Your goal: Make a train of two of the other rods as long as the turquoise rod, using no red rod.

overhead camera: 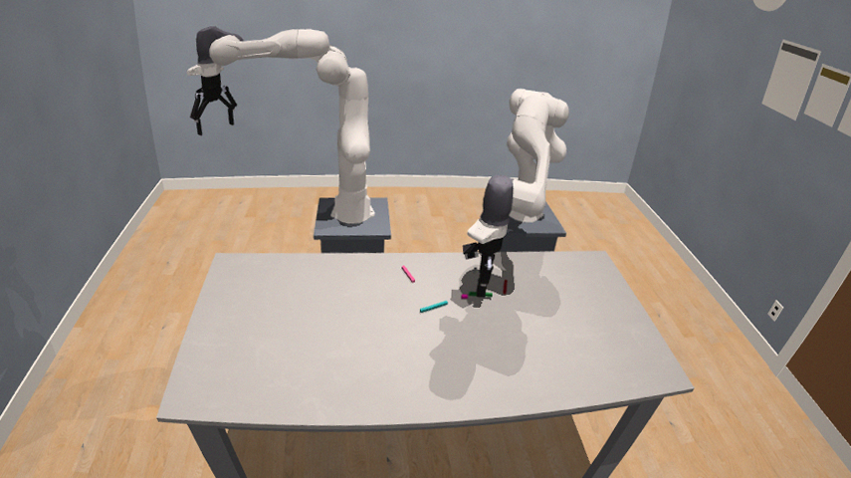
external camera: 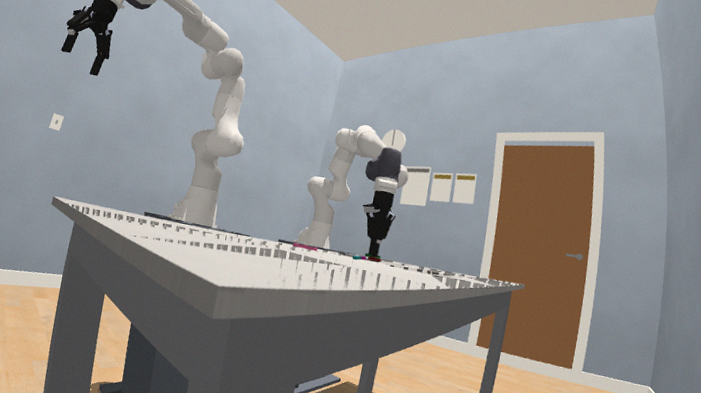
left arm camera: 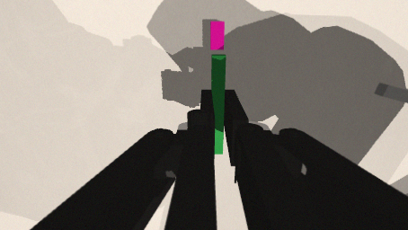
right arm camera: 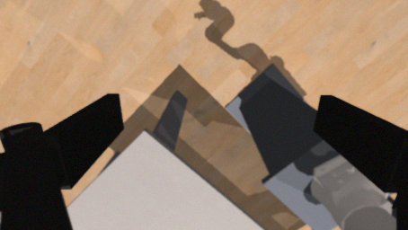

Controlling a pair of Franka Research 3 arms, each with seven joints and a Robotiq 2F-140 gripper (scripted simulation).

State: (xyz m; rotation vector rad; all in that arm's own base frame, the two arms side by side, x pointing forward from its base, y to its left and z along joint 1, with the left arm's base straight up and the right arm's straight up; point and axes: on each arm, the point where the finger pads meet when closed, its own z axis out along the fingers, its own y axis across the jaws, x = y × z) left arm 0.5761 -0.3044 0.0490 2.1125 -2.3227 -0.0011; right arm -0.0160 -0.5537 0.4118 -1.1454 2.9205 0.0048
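Observation:
The green rod is 3 cm below my left hand. From my left hand the other things lie so: grey rod: 15 cm behind, 4 cm below, 2 cm to the left; magenta rod: 5 cm to the right, 4 cm below, 1 cm behind; red rod: 10 cm to the left, 5 cm behind, 4 cm below.

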